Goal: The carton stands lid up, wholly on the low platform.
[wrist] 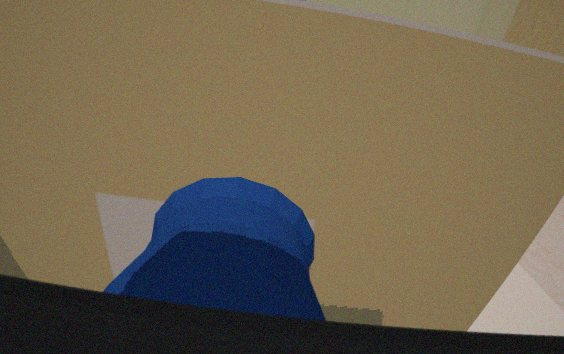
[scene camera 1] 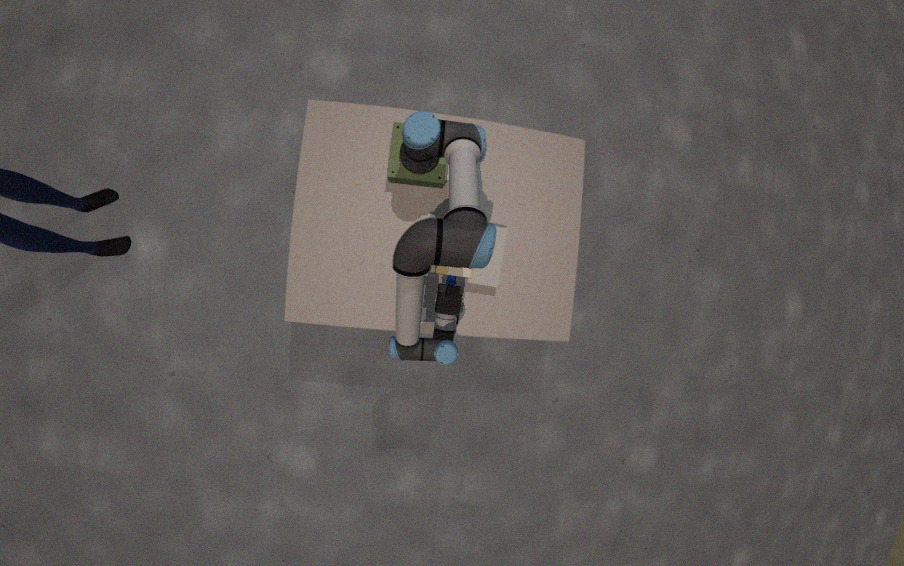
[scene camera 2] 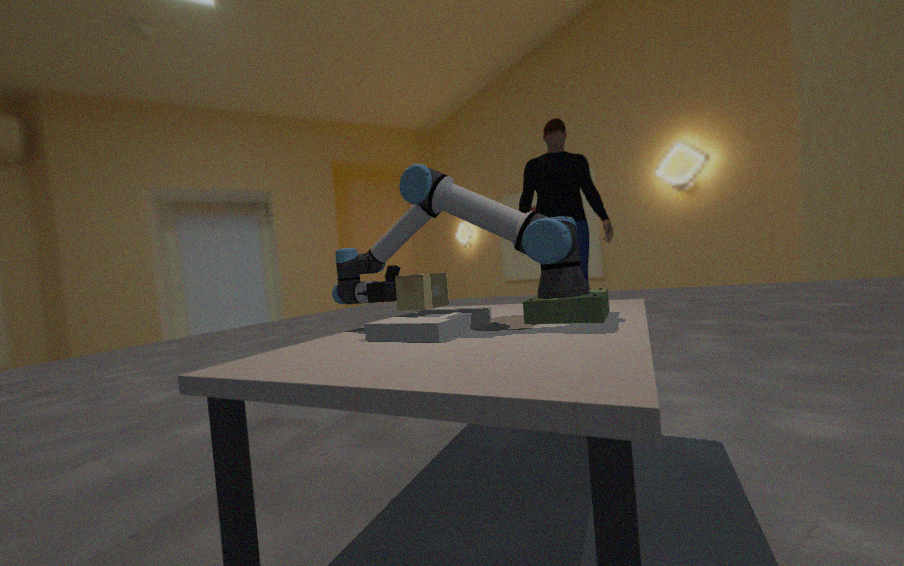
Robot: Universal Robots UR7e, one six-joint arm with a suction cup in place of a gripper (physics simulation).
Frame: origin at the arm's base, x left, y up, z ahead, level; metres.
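Seen in the pictures: end effector, tool point: (wrist: 240,214) (scene camera 1: 452,272); arm's base, origin of the base link: (scene camera 1: 419,154) (scene camera 2: 563,295).
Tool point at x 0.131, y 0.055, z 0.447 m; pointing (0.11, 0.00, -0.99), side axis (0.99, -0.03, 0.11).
Offsets run from my tool point to a thing's top centre. Level surfaces: height alone.
The tan carton @[dx -0.002, dy +0.047, dz -0.038 m] (scene camera 1: 440,270) (scene camera 2: 413,292) (wrist: 350,125) is held from the side by my blue suction cup (scene camera 1: 450,280) (wrist: 235,205), which presses on an upright side face. The carton looks level; which face is its lid is hard to tell. In scene camera 2 its underside is very low over two pale slabs, and I cannot tell whether it touches one. The nearer slab @[dx +0.051, dy -0.077, dz -0.086 m] (scene camera 1: 485,276) (scene camera 2: 403,330) is whitish; the farther slab (scene camera 1: 426,328) (scene camera 2: 481,316) is partly hidden by the arm and carton. Which is the low platform is unclear.
The slabs lie on the pale table @[dy -0.125 m] (scene camera 1: 340,220) (scene camera 2: 533,373). The arm's green base block (scene camera 1: 416,178) (scene camera 2: 563,311) stands at one side of the table. The forearm and elbow hang over the slabs. A person (scene camera 2: 557,186) stands beyond the table.
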